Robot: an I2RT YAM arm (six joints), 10 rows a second.
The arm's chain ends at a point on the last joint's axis. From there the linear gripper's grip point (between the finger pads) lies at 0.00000 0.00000 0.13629 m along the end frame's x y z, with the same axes.
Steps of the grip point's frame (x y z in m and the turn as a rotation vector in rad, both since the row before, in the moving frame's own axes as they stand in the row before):
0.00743 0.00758 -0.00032 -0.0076 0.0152 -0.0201
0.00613 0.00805 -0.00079 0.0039 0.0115 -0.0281
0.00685 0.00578 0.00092 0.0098 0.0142 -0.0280
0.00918 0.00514 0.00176 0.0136 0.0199 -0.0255
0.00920 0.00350 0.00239 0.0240 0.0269 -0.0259
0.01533 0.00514 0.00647 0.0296 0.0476 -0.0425
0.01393 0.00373 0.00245 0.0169 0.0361 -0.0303
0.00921 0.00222 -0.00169 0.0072 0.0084 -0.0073
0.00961 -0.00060 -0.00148 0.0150 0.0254 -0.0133
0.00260 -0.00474 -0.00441 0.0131 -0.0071 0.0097
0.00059 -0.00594 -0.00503 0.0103 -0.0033 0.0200
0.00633 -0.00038 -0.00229 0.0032 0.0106 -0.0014
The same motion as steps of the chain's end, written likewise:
0.00535 0.00657 -0.00030 -0.0076 0.0152 -0.0201
0.00457 0.00860 -0.00078 0.0039 0.0115 -0.0281
0.00493 0.00714 0.00094 0.0098 0.0142 -0.0280
0.00649 0.00703 0.00180 0.0136 0.0199 -0.0255
0.00558 0.00682 0.00248 0.0240 0.0269 -0.0259
0.00893 0.00931 0.00668 0.0296 0.0476 -0.0425
0.00905 0.00611 0.00256 0.0169 0.0361 -0.0303
0.00807 0.00321 -0.00168 0.0072 0.0084 -0.0073
0.00616 0.00147 -0.00142 0.0150 0.0254 -0.0133
0.00356 -0.00295 -0.00439 0.0131 -0.0071 0.0097
0.00103 -0.00453 -0.00502 0.0103 -0.0033 0.0200
0.00489 0.00006 -0.00228 0.0032 0.0106 -0.0014

